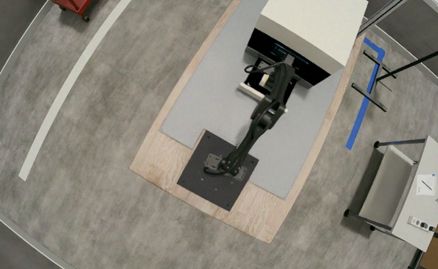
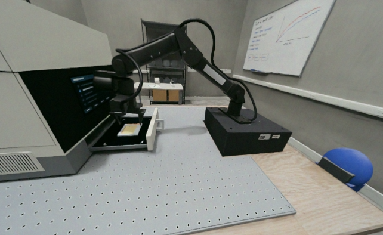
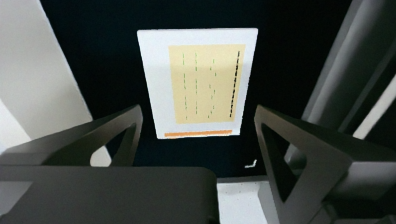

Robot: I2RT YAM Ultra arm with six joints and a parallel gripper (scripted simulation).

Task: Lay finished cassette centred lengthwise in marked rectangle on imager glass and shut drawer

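Now: the drawer 1 cm ahead of my hand and 1 cm below it. From my hand the other things lie so: finished cassette 3 cm below.
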